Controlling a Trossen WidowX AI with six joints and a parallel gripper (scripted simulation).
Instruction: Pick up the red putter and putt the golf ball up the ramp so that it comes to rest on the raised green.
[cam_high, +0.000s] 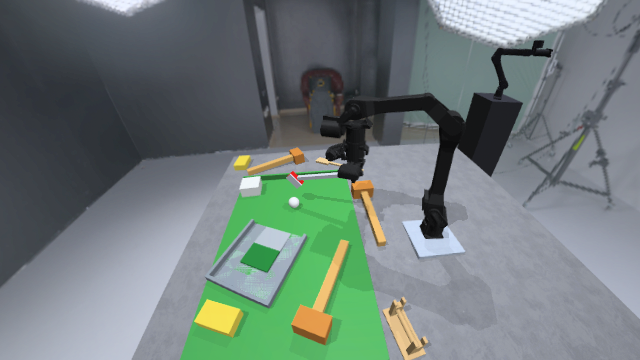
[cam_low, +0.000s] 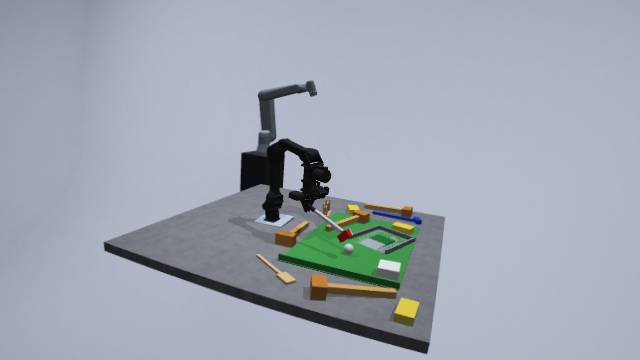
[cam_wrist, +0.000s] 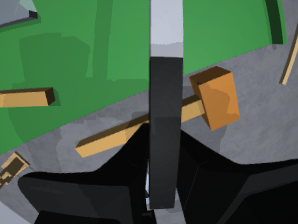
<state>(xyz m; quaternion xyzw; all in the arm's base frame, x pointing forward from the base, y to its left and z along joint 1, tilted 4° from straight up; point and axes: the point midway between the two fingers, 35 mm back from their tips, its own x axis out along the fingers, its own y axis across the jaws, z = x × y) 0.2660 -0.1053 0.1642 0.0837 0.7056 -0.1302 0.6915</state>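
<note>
Now: gripper tip 120 mm short of the red putter and 30 mm to the left of it. The rest, counted from my gripper tip: white golf ball 220 mm ahead, 110 mm below, 20 mm to the right; white block 430 mm ahead, 120 mm to the right, 110 mm below; wooden stand 420 mm to the left, 100 mm below, 100 mm behind.
</note>
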